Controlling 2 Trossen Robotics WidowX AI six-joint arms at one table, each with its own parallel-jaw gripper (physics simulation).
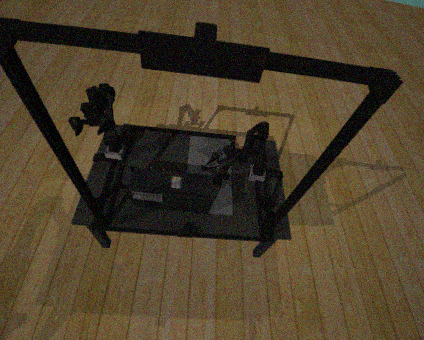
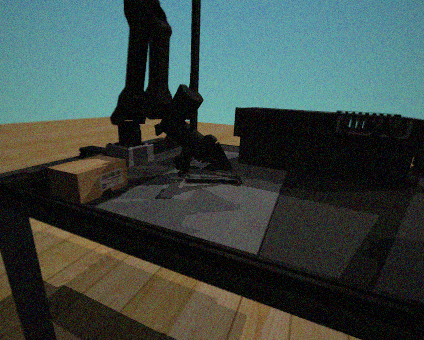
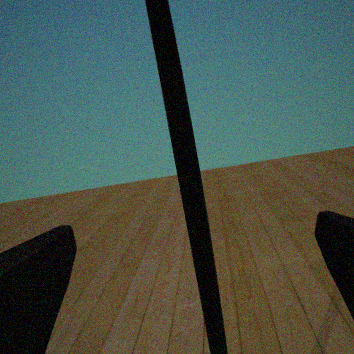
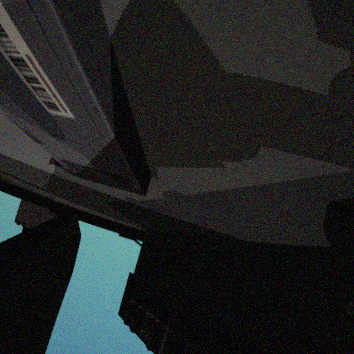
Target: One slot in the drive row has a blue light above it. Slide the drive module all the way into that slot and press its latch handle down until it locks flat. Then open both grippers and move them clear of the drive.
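Frame: origin at the left arm's base, x back, y down, z right, level; centimetres.
Where they show: left gripper, fingertip midpoint: (image 1: 87, 134) (image 3: 197, 233); right gripper, fingertip midpoint: (image 1: 208, 171) (image 2: 228, 169) (image 4: 205, 222); left arm's base, link origin: (image 1: 115, 148); right arm's base, link origin: (image 1: 258, 171) (image 2: 130, 144).
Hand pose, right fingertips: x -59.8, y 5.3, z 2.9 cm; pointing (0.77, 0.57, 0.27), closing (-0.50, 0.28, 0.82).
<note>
Each offset is from my right fingertips to the top centre of the thing. "*": to the spot under its first point. Level surfaces: height alone.
The dark drive chassis {dx +18.8, dy -15.6, dz +21.9 cm} (image 1: 177, 197) (image 2: 298, 142) lies on the table, with a pale vent strip {* dx +30.7, dy -11.2, dz +29.9 cm} (image 1: 147, 196) (image 2: 357, 123) (image 4: 35, 84). I see no blue light and cannot make out the slots in this dim scene. A flat dark piece {* dx -1.5, dy +0.9, dz -6.7 cm} (image 2: 212, 178) lies on the mat {dy +1.7 cm} (image 2: 244, 222) under the right gripper; I cannot tell if it is the drive module. My right gripper (image 1: 212, 163) (image 2: 200, 162) (image 4: 205, 222) is open and empty, low over the mat beside the chassis. My left gripper (image 1: 82, 121) (image 3: 197, 233) is open and empty, raised off the table's left edge, facing outward.
A black overhead frame (image 1: 204, 54) spans the table; one of its posts {* dx +51.3, dy -53.4, dz +42.9 cm} (image 3: 175, 105) stands in front of the left gripper. A cardboard box {dx -20.3, dy -4.1, dz -25.4 cm} (image 2: 86, 175) sits near the right arm's base (image 2: 131, 152). The table has a raised dark rim {* dx +11.7, dy +0.6, dz -32.9 cm} (image 2: 210, 256).
</note>
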